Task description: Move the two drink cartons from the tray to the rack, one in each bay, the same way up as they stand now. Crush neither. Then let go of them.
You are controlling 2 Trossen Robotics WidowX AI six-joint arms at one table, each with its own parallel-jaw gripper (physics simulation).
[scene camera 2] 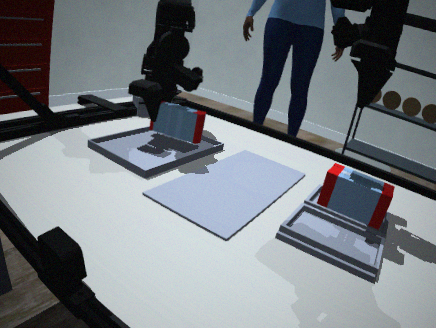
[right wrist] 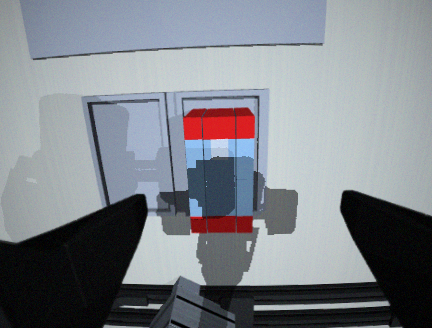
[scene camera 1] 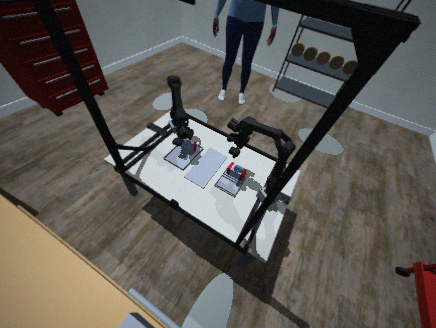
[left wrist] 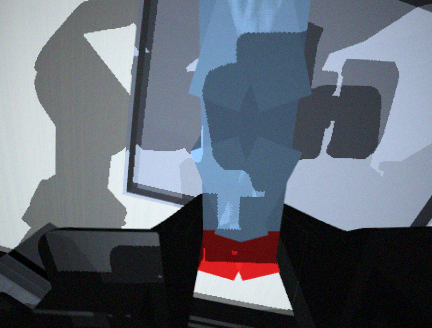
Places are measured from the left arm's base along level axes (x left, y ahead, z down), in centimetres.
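Where they show: left gripper, between the fingertips: (scene camera 2: 157,119) (scene camera 1: 181,143) (left wrist: 232,200); right gripper, between the fingertips: (scene camera 2: 363,105) (right wrist: 243,202); left arm's base, origin of its link: (left wrist: 22,325).
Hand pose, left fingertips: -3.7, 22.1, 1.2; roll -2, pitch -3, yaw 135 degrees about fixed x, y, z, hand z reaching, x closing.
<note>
Things, the pixels of their top centre, and the offset from my left fingertips, as dx, dy, dz. Level surfaces: height alone.
- blue carton with red ends, centre of its top: (left wrist: 247,126) (scene camera 2: 179,106) (scene camera 1: 188,140) +3.7, +3.7, -4.4
- tray, centre of its top: (left wrist: 317,125) (scene camera 2: 159,141) (scene camera 1: 183,152) -1.0, +7.1, +2.8
- carton, centre of its top: (right wrist: 220,179) (scene camera 2: 362,179) (scene camera 1: 237,168) +25.7, +39.1, -3.5
- rack's, centre of its top: (right wrist: 175,159) (scene camera 2: 343,218) (scene camera 1: 231,178) +20.9, +41.8, +2.4
- flat blue-grey mat, height of its surface: dz +4.0
A blue carton with red ends (scene camera 1: 189,146) (scene camera 2: 177,122) (left wrist: 250,120) is between the fingers of my left gripper (scene camera 1: 186,141) (scene camera 2: 159,107) (left wrist: 232,200). The gripper is shut on it; its sides look dented in the left wrist view. It is over the back part of the tray (scene camera 1: 174,163) (scene camera 2: 117,159) (left wrist: 137,115) and seems slightly raised, though its underside is partly hidden. The other carton (scene camera 1: 237,172) (scene camera 2: 352,200) (right wrist: 245,180) is in the rack's (scene camera 1: 225,191) (scene camera 2: 325,257) (right wrist: 177,107) right bay in the right wrist view. The left bay there holds no carton. My right gripper (scene camera 1: 234,151) (scene camera 2: 361,105) (right wrist: 243,202) is open above the rack carton, apart from it.
A flat blue-grey mat (scene camera 1: 206,168) (scene camera 2: 225,192) (right wrist: 175,25) lies between the tray and the rack. Black frame posts and rails (scene camera 1: 80,85) surround the white table. A person (scene camera 1: 243,42) (scene camera 2: 290,55) stands behind it. Arm shadows fall over the tray and rack.
</note>
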